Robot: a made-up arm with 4 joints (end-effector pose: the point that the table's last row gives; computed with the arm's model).
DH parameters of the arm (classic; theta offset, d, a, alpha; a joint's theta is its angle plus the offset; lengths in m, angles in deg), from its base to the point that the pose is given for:
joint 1: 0 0.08 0.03 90
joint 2: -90 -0.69 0.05 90
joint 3: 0 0.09 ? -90
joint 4: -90 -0.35 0.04 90
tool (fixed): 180 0.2 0 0
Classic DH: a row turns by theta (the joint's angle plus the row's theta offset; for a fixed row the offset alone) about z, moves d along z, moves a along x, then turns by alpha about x.
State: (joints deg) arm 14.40 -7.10 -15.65 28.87
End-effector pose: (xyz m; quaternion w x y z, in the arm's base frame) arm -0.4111 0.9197 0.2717 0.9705 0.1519 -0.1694 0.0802
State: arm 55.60 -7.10 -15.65 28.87
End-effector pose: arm -0.9151 0.4213 0.2717 0.8802 0.2018 -0.1051 0.4165
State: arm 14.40 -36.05 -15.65 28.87
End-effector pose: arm -0.2971 0.9490 0.3443 0.9901 0.1062 0.0759 0.0514
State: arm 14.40 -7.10 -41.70 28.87
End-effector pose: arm -0.3666 0.8016 0.3820 0.9242 0.3580 -0.1327 0.0060
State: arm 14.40 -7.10 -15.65 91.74
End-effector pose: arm -0.5124 0.9500 0.0871 0.7397 0.1715 -0.6506 -0.0108
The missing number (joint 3, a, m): 0.03
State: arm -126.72 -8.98 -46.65 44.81
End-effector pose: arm 0.8076 -0.3713 0.3792 0.2317 -0.0941 -0.4423 -0.8613
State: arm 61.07 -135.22 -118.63 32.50
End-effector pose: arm -0.2047 0.4967 0.1001 0.7089 -0.1233 0.3901 -0.5746
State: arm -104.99 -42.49 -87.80 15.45
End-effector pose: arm 0.5062 -0.2415 0.4282 0.1601 0.5030 -0.3787 -0.7602
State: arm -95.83 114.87 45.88 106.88
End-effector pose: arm 0.7882 -0.5796 -0.0011 0.2401 0.8992 0.2881 -0.2253
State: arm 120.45 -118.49 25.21 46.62
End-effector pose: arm -0.9182 -0.4903 0.3722 0.2046 -0.5112 0.2599 0.7933
